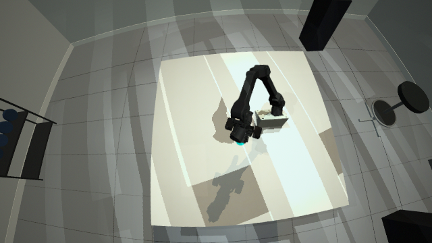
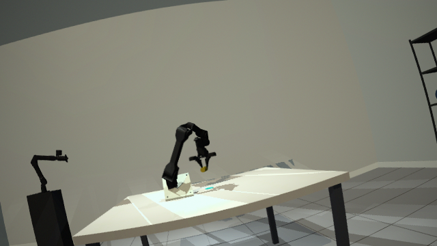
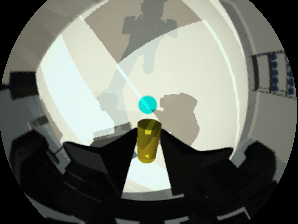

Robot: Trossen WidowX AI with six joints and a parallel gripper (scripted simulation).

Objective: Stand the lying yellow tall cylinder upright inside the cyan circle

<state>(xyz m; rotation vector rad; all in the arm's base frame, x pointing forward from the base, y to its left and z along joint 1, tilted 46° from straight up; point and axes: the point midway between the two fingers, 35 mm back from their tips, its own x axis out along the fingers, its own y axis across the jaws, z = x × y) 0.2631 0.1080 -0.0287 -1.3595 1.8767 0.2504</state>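
The cyan circle is 1 cm to the left of my gripper tip and 14 cm below it. Round my gripper tip: yellow tall cylinder 1 cm behind, 2 cm to the right.
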